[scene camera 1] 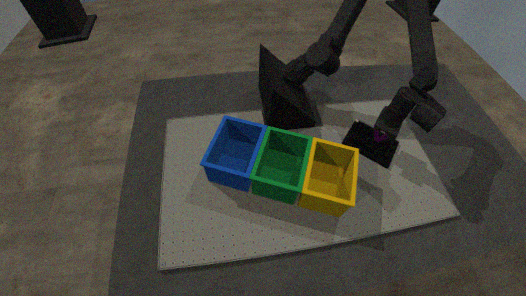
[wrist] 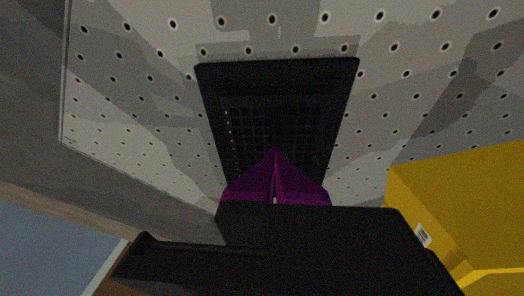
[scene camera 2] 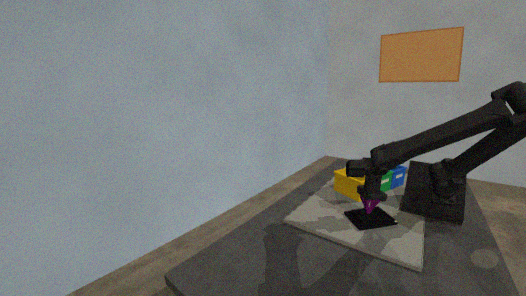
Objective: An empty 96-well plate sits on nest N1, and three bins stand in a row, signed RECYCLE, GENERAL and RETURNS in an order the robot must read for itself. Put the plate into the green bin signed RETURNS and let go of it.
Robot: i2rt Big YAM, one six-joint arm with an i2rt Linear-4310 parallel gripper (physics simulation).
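Places are measured from the arm's base along level axes (x right, y ahead, z up), in millimetres.
Pixels of known places: gripper, fingertip midpoint: (scene camera 1: 376, 140) (wrist: 275, 152) (scene camera 2: 368, 213); arm's base, link origin: (scene camera 1: 288, 78) (scene camera 2: 442, 190).
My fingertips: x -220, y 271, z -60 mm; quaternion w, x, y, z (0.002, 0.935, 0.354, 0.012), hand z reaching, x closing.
Note:
Ahead of a thing's pixels: the offset from my fingertips to its top centre. Level surfaces: height alone.
The black 96-well plate @[dz -1, dx +6, dy -8 mm] (scene camera 1: 371, 147) (scene camera 2: 372, 220) (wrist: 285, 122) sits flat on the black nest @[dz -9, dx +6, dy -9 mm] (wrist: 276, 75); its well grid shows dimly in the wrist view. My gripper (scene camera 1: 380, 139) (scene camera 2: 369, 212) (wrist: 275, 152) has its purple fingers shut together with nothing between them. The fingertips point down over the plate; whether they touch it I cannot tell. The green bin @[dz +73, dx +334, dy +32 mm] (scene camera 1: 277, 172) (scene camera 2: 386, 182) is the middle of three, empty, between the blue bin (scene camera 1: 227, 178) (scene camera 2: 398, 178) and the yellow bin (scene camera 1: 325, 204) (scene camera 2: 346, 185) (wrist: 450, 195). The signs' words are too small to read.
The bins stand close together on a pale perforated board @[dz -27 mm] (scene camera 1: 200, 240) (scene camera 2: 402, 250), with the yellow bin nearest the plate. The arm's black base (scene camera 1: 287, 102) (scene camera 2: 417, 192) stands behind the bins. An orange panel (scene camera 2: 420, 55) is on the wall.

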